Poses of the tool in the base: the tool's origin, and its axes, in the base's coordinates. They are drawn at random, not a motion.
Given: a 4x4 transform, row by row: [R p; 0 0 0 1], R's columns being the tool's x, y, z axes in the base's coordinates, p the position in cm. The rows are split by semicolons.
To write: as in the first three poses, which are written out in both.
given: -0.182 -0.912 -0.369 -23.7; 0.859 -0.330 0.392 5.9; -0.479 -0.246 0.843 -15.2; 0 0 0 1
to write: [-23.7 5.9 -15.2 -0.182 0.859 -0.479 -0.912 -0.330 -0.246]
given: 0.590 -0.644 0.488 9.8; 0.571 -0.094 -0.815 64.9; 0.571 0.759 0.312 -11.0; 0 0 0 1
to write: [9.8 64.9 -11.0 0.590 0.571 0.571 -0.644 -0.094 0.759]
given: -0.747 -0.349 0.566 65.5; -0.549 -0.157 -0.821 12.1; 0.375 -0.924 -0.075 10.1; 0 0 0 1
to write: [65.5 12.1 10.1 -0.747 -0.549 0.375 -0.349 -0.157 -0.924]
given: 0.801 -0.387 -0.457 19.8; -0.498 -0.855 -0.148 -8.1; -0.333 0.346 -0.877 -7.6; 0 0 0 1
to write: [19.8 -8.1 -7.6 0.801 -0.498 -0.333 -0.387 -0.855 0.346]
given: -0.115 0.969 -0.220 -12.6; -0.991 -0.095 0.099 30.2; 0.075 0.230 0.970 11.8; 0 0 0 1
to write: [-12.6 30.2 11.8 -0.115 -0.991 0.075 0.969 -0.095 0.230]
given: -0.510 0.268 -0.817 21.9; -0.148 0.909 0.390 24.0; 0.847 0.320 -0.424 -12.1; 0 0 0 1
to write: [21.9 24.0 -12.1 -0.510 -0.148 0.847 0.268 0.909 0.320]
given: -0.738 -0.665 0.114 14.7; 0.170 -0.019 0.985 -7.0; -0.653 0.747 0.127 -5.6; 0 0 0 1
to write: [14.7 -7.0 -5.6 -0.738 0.170 -0.653 -0.665 -0.019 0.747]
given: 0.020 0.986 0.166 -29.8; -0.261 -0.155 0.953 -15.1; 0.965 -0.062 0.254 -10.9; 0 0 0 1
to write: [-29.8 -15.1 -10.9 0.020 -0.261 0.965 0.986 -0.155 -0.062]
